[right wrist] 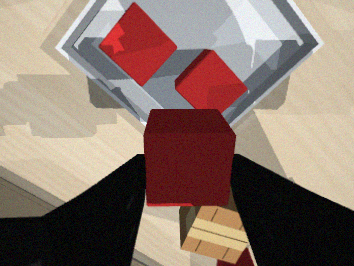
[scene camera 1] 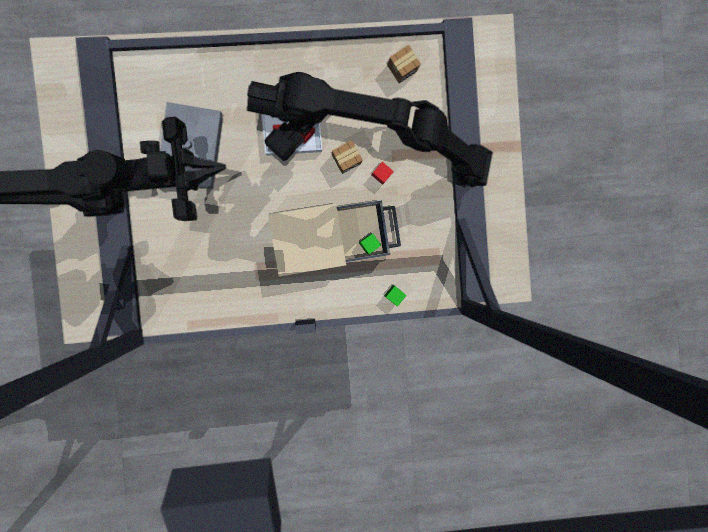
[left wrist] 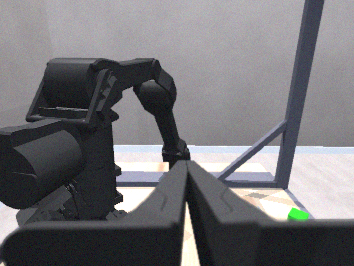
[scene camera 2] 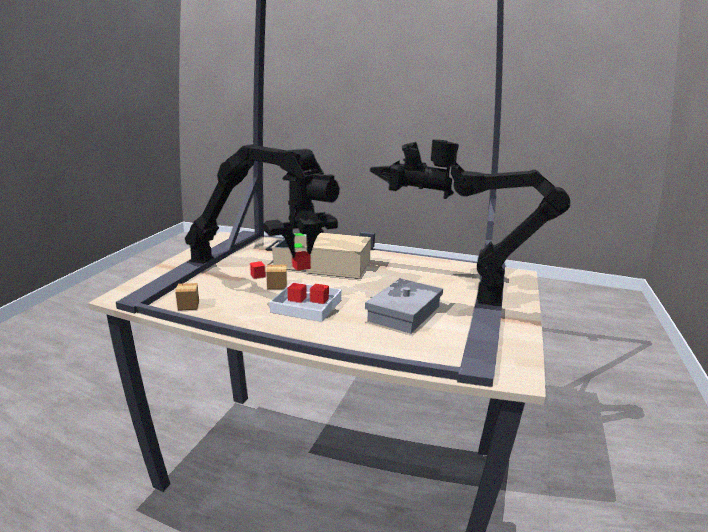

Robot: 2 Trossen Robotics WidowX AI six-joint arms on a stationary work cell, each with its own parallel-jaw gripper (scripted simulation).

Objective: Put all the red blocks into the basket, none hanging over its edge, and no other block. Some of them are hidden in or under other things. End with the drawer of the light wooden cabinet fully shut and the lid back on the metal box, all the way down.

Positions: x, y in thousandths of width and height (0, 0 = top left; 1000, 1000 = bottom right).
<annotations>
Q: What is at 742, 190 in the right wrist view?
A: A white basket.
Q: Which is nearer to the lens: the light wooden cabinet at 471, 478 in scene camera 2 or the grey metal lid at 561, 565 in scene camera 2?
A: The grey metal lid.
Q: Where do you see a white basket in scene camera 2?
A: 436, 584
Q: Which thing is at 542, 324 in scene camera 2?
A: The left gripper.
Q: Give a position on a metal box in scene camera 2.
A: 549, 604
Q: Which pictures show the grey metal lid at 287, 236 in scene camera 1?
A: Scene camera 1 and scene camera 2 only.
</annotations>
